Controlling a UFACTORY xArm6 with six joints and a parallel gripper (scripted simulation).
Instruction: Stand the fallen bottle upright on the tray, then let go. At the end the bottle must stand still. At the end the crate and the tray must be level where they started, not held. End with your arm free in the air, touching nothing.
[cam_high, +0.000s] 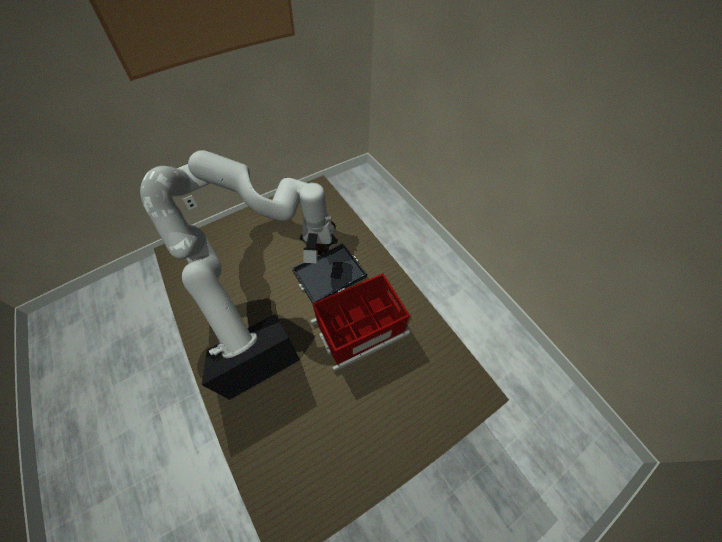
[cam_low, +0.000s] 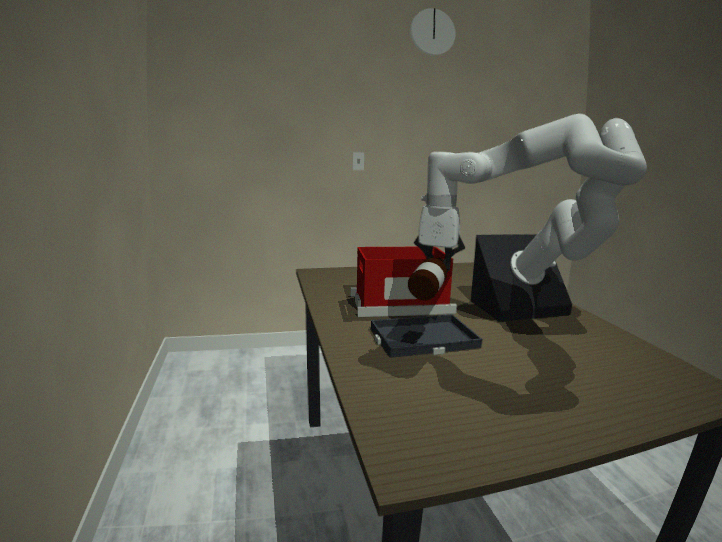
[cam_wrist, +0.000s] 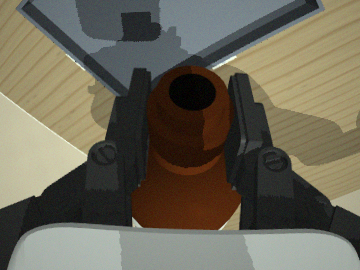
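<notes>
The brown bottle is 40 mm to the left of my hand, 40 mm ahead of it and 10 mm below it. Also, from my hand: dark grey tray 190 mm below, 30 mm ahead; red crate 270 mm to the right, 120 mm below, 20 mm behind.
</notes>
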